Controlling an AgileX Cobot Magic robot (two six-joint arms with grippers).
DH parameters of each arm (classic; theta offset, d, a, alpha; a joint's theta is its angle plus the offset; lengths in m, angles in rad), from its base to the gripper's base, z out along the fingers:
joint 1: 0 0.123 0 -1.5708
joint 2: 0.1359 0 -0.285 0
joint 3: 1.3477 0 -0.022 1.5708
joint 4: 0 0.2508 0 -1.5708
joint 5: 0 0 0.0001 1.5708
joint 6: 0 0.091 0 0
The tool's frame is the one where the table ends.
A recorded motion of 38 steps. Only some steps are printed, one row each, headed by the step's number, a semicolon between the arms.
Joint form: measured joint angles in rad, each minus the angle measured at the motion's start. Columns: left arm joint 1, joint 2, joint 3, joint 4, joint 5, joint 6; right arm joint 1, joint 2, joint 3, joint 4, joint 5, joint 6.
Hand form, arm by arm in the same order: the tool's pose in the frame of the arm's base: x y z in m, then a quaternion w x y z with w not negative. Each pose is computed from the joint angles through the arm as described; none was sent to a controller.
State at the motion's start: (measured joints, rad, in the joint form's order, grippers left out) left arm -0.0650 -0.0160 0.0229 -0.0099 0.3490 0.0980; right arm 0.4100 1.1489 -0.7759 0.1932 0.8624 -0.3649
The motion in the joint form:
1: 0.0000 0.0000 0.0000 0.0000 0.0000 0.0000; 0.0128 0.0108 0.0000 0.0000 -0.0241 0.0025
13: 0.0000 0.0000 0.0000 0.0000 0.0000 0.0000; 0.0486 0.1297 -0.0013 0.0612 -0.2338 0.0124
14: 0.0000 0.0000 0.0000 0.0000 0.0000 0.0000; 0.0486 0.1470 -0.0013 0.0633 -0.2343 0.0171
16: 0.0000 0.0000 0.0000 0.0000 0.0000 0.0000; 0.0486 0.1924 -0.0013 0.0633 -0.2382 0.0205
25: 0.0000 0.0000 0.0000 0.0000 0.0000 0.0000; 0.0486 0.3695 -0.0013 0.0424 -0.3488 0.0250
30: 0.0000 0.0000 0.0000 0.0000 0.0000 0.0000; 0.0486 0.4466 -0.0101 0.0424 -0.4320 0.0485
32: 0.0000 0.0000 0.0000 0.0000 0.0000 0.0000; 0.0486 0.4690 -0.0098 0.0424 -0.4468 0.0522
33: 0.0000 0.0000 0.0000 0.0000 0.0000 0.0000; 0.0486 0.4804 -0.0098 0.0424 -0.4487 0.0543
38: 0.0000 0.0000 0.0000 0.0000 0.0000 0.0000; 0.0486 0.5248 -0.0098 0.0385 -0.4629 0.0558
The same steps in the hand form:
1: 0.0528 -0.0038 0.1749 0.60600 0.06209 0.79302 0.00583; 0.1839 0.0970 0.2637 0.21258 -0.32794 0.91602 0.09042
13: 0.0528 -0.0038 0.1749 0.60600 0.06209 0.79302 0.00583; 0.2097 0.1186 0.2466 0.25323 -0.30465 0.91128 0.11237
14: 0.0528 -0.0038 0.1749 0.60600 0.06209 0.79302 0.00583; 0.2116 0.1196 0.2425 0.24489 -0.30188 0.91445 0.11261
16: 0.0528 -0.0038 0.1749 0.60600 0.06209 0.79302 0.00583; 0.2166 0.1220 0.2315 0.22488 -0.30006 0.92050 0.10986
25: 0.0528 -0.0038 0.1749 0.60600 0.06209 0.79302 0.00583; 0.2398 0.1300 0.1891 0.19392 -0.29646 0.93093 0.08873
30: 0.0528 -0.0038 0.1749 0.60600 0.06209 0.79302 0.00583; 0.2524 0.1345 0.1726 0.20059 -0.27977 0.93506 0.08459
32: 0.0528 -0.0038 0.1749 0.60600 0.06209 0.79302 0.00583; 0.2545 0.1352 0.1666 0.19673 -0.27714 0.93681 0.08291
33: 0.0528 -0.0038 0.1749 0.60600 0.06209 0.79302 0.00583; 0.2550 0.1355 0.1634 0.19208 -0.27609 0.93815 0.08214
38: 0.0528 -0.0038 0.1749 0.60600 0.06209 0.79302 0.00583; 0.2576 0.1363 0.1510 0.17768 -0.27625 0.94135 0.07729

